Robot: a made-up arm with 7 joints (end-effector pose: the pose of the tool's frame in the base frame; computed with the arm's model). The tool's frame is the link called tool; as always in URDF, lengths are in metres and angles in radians.
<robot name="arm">
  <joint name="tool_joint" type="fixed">
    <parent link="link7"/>
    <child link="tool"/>
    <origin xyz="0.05 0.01 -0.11"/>
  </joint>
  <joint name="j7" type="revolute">
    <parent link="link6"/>
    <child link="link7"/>
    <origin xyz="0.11 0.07 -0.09"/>
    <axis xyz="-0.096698 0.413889 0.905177"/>
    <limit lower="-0.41" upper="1.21" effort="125" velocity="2.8"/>
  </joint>
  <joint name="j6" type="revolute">
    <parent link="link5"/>
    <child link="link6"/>
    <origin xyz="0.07 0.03 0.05"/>
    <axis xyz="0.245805 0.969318 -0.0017"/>
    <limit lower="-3" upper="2.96" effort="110" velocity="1.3"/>
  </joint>
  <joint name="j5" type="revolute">
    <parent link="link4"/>
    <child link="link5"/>
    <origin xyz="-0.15 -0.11 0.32"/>
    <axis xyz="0 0 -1"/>
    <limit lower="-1.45" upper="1.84" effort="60" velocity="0.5"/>
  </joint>
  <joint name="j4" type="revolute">
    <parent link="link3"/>
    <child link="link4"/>
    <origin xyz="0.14 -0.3 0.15"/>
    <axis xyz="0 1 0"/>
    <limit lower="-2.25" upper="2.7" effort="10" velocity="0.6"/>
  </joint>
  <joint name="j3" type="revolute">
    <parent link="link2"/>
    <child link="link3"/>
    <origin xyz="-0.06 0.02 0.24"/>
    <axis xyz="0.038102 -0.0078 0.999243"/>
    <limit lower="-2.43" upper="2.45" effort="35" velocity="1.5"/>
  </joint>
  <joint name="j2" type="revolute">
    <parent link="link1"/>
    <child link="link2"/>
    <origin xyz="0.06 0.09 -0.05"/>
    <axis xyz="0 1 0"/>
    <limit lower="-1.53" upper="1.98" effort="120" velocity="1.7"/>
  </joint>
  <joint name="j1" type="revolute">
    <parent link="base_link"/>
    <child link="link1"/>
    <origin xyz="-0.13 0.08 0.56"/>
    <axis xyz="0 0 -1"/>
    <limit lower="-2.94" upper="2.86" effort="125" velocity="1.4"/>
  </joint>
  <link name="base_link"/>
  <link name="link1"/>
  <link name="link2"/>
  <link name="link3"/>
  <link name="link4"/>
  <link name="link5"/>
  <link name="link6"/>
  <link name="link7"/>
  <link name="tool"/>
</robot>
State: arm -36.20 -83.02 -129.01 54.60 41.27 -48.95 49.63
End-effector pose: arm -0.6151 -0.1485 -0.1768 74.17 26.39 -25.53
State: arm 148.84 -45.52 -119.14 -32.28 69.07 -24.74 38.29
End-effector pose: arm 0.7556 0.1821 0.5155 10.72 19.90 45.77
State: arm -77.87 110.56 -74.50 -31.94 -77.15 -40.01 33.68
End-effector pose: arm -0.2339 0.7366 0.4950 -64.38 73.33 132.65
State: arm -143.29 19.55 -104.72 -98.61 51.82 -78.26 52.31
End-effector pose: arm -0.1927 -0.5383 1.1247 -1.62 -123.97 -30.52
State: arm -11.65 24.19 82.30 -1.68 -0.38 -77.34 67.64
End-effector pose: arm 0.4665 0.5303 1.0885 4.43 -62.14 116.86
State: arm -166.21 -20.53 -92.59 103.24 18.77 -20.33 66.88
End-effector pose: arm 0.3747 0.1436 0.6144 -44.21 124.38 106.27
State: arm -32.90 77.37 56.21 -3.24 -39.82 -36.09 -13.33
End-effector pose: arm 0.4307 0.6310 0.5082 68.22 47.26 68.02
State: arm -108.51 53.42 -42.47 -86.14 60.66 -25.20 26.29
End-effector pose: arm 0.0832 0.3054 1.2252 9.22 -64.34 43.59
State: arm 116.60 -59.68 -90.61 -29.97 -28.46 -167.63 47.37
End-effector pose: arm 0.6069 0.5953 0.6839 93.01 -67.55 6.86
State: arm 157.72 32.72 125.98 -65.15 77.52 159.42 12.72
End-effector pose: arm -0.7824 -0.1916 0.8060 105.70 -4.67 74.53
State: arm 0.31 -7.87 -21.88 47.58 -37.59 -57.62 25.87
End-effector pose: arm 0.1364 -0.0990 1.1325 5.31 -14.60 30.97
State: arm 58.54 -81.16 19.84 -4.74 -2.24 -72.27 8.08
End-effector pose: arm -0.5829 0.6380 0.9360 -98.46 -118.95 -2.52
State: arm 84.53 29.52 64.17 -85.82 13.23 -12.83 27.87
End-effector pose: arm -0.1741 -0.4502 0.8245 -5.24 -72.37 -34.07
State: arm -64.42 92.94 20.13 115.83 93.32 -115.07 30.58
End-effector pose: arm 0.2149 0.1523 -0.2825 45.94 -30.69 -118.88
